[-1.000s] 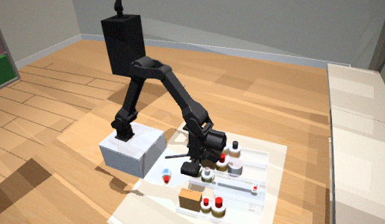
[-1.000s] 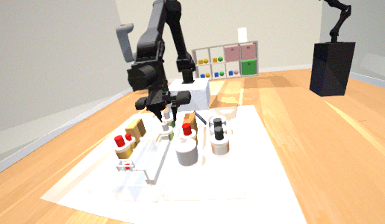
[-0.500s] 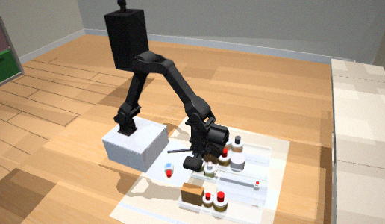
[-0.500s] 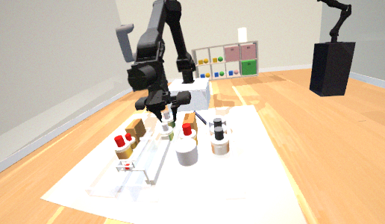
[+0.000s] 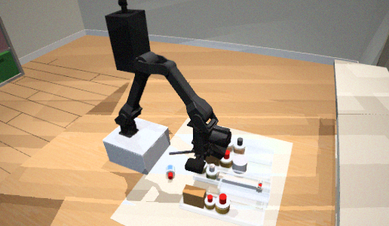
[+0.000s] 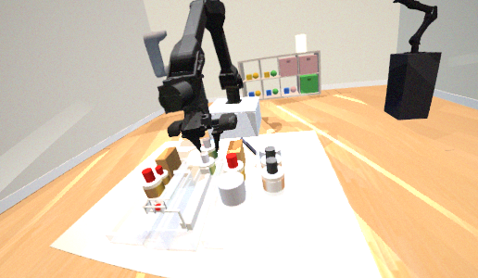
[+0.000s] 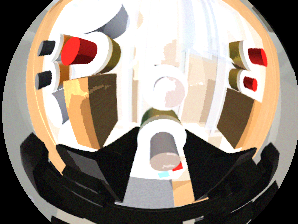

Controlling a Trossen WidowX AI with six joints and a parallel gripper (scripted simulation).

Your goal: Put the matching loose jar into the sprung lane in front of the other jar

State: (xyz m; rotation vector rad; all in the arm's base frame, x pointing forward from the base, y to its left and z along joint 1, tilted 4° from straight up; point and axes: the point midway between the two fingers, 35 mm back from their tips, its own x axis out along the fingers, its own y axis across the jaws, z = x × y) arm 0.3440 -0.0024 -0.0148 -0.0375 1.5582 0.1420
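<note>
My gripper tip is now 120 mm past the thin black bar, 90 mm to the right of it and 50 mm above it. Also, from my gripper tip: clear sprung lane 150 mm ahead, 40 mm below, 10 mm to the right; then red mark 230 mm ahead, 20 mm above, 10 mm to the right.
</note>
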